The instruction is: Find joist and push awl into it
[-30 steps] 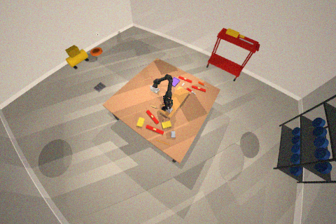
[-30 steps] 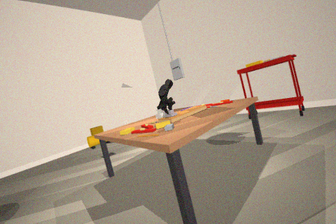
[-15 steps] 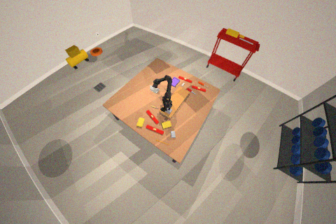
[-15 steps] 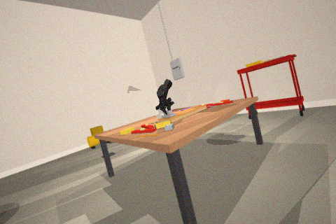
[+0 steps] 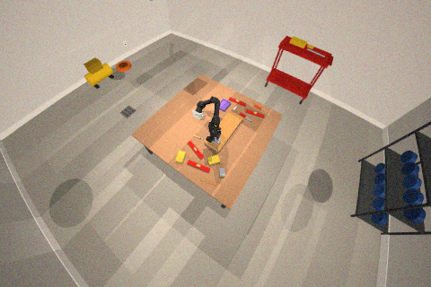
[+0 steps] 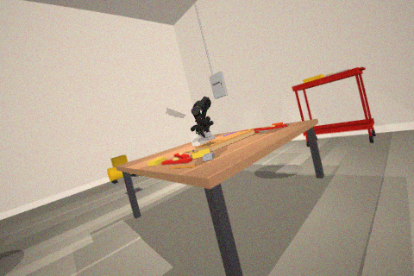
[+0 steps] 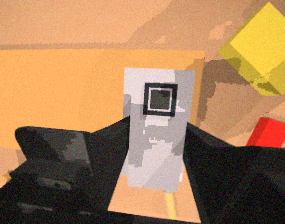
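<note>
Now: gripper tip 270 mm past the purple flat tray, 480 mm to the right of it and 80 mm above it. Also, from my gripper tip: grey stud finder: 10 mm ahead, 20 mm above; small grey block: 260 mm ahead, 200 mm to the right, 80 mm below; awl: 170 mm behind, 60 mm to the right, 90 mm below.
</note>
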